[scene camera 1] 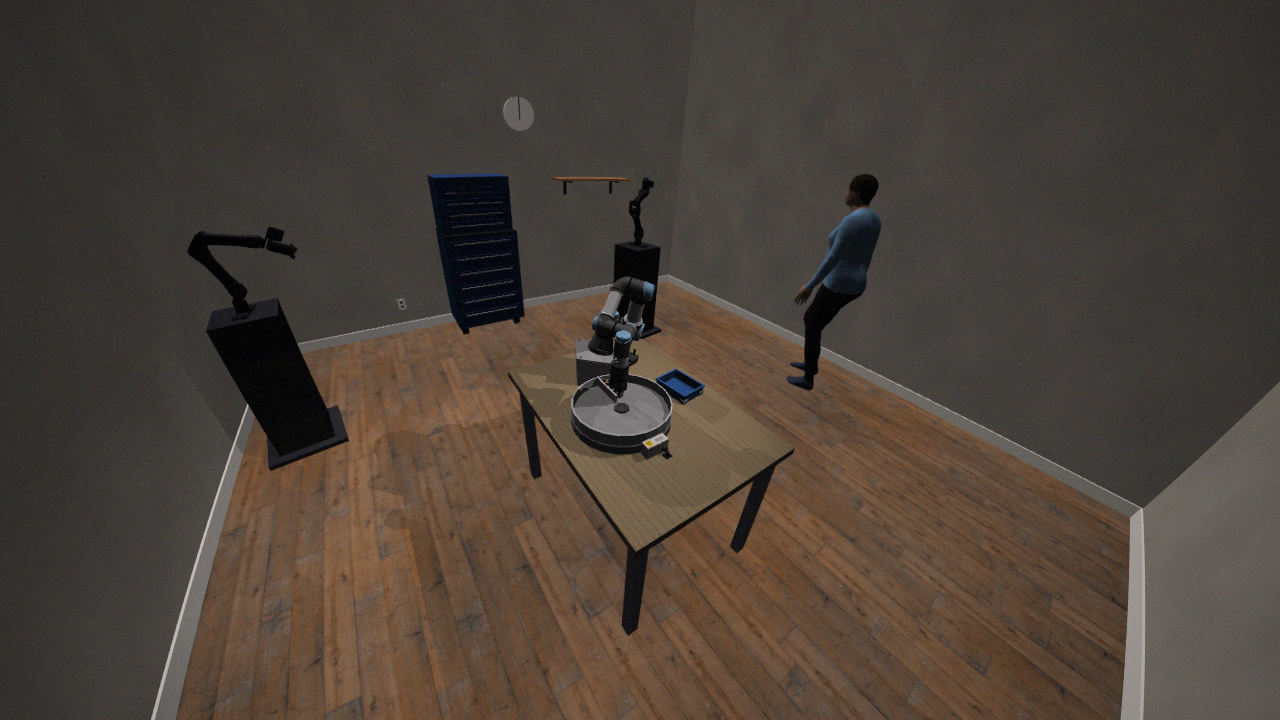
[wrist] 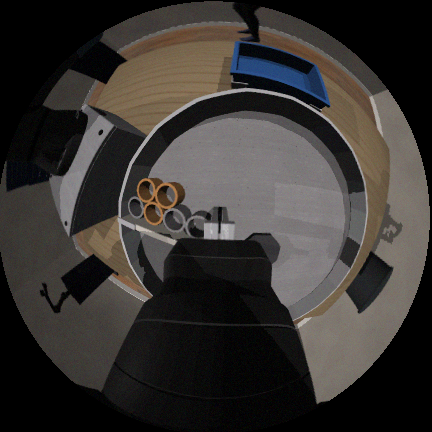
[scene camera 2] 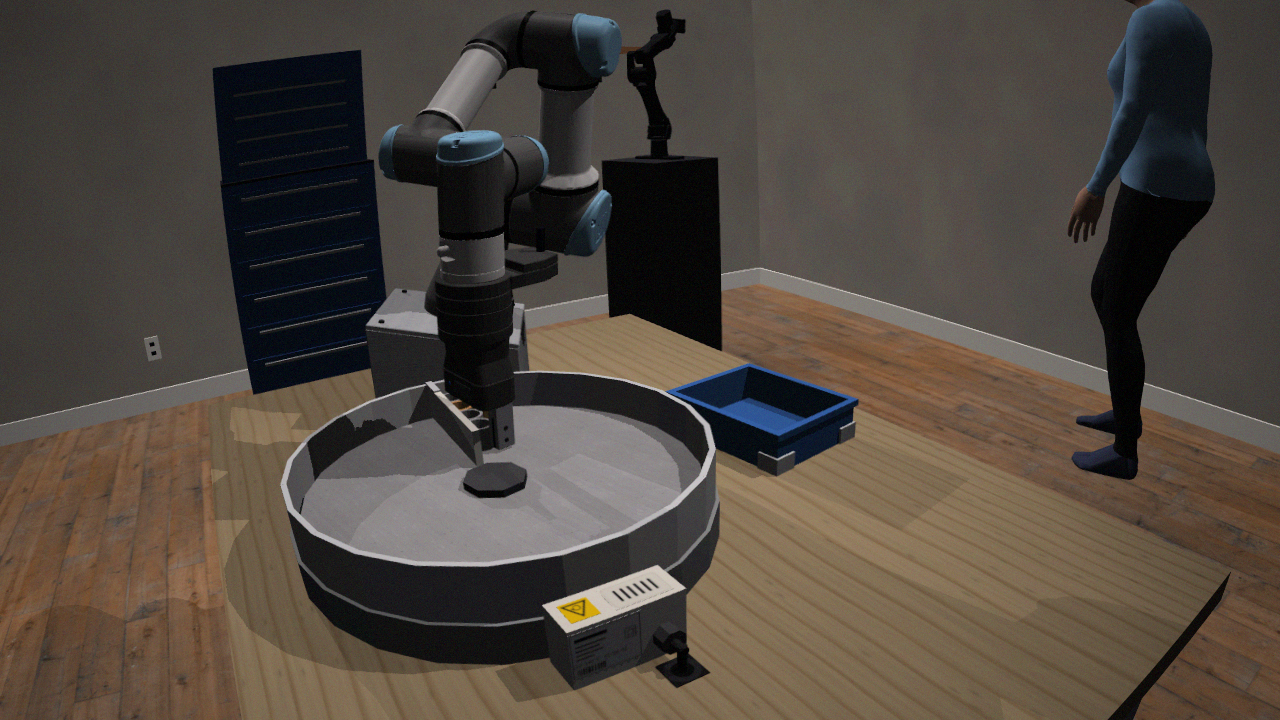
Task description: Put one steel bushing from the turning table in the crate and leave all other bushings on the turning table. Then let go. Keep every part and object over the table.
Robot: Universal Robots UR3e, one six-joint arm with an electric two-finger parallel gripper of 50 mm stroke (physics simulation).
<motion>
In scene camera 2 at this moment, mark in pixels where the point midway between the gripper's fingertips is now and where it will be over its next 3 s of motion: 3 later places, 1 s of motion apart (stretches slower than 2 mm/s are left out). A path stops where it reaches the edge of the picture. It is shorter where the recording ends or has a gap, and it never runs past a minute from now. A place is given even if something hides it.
My gripper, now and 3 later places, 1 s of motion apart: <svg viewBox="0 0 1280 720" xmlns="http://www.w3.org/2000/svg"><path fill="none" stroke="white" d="M502 444L502 441L502 437L500 421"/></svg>
</motion>
